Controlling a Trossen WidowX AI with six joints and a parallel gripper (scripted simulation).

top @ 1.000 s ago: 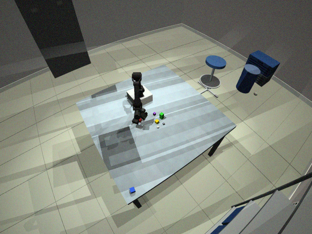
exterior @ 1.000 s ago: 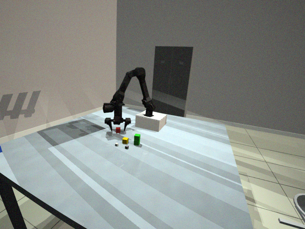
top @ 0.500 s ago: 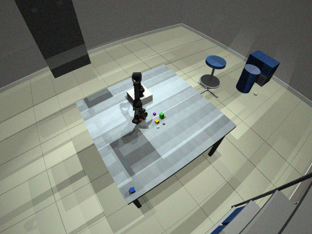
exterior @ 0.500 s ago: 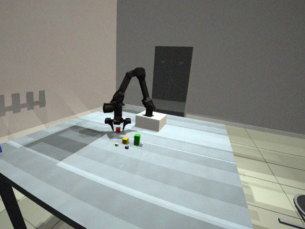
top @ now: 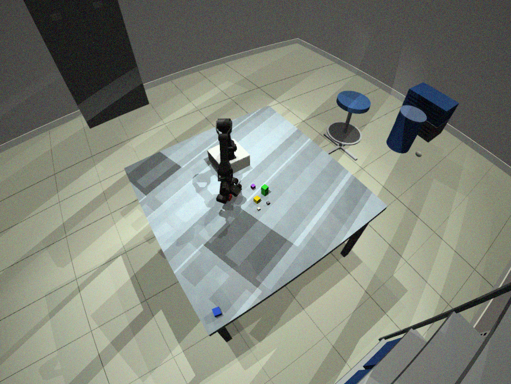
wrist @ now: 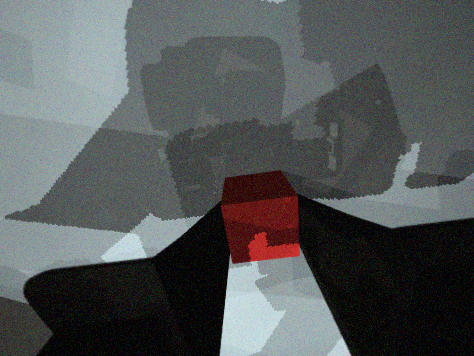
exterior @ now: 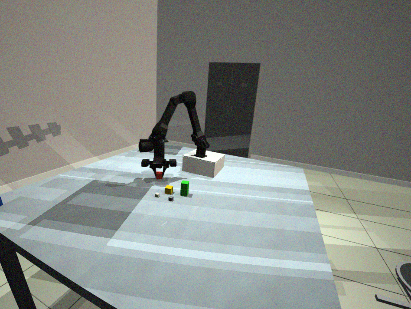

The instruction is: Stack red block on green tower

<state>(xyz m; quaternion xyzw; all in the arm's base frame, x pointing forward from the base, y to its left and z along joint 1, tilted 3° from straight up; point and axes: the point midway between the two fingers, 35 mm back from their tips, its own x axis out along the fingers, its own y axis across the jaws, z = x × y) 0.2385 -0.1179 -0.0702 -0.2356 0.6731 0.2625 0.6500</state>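
The yellow block is 90 mm ahead of my gripper tip, 150 mm to the left of it and 10 mm above it. From my gripper tip the other things lie so: purple block 10 mm behind, 170 mm to the left; then red block 10 mm above; then small white cube 160 mm ahead, 130 mm to the left.
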